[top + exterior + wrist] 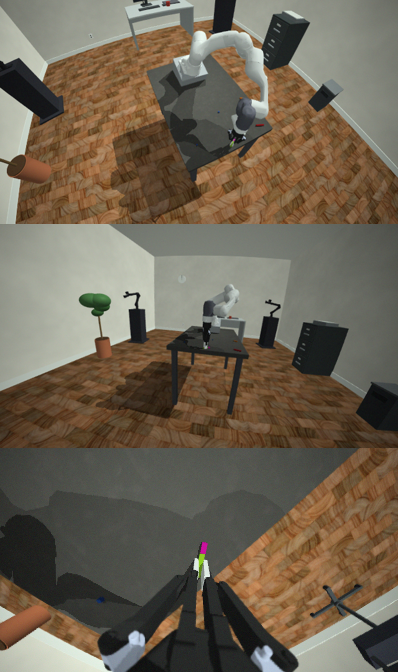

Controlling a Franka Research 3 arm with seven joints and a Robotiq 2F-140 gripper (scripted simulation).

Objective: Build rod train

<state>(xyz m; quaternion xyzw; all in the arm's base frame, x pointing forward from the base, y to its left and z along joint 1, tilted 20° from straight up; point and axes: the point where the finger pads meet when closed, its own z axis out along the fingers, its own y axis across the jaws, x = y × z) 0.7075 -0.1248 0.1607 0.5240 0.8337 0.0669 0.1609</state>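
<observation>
Right now my hand is 30 mm above the lime rod. From my hand the other things lie so: magenta rod (20 mm behind, 30 mm to the left, 30 mm below); orange rod (280 mm behind, 370 mm to the left, 30 mm below); red rod (10 mm ahead, 300 mm to the left, 30 mm below).
</observation>
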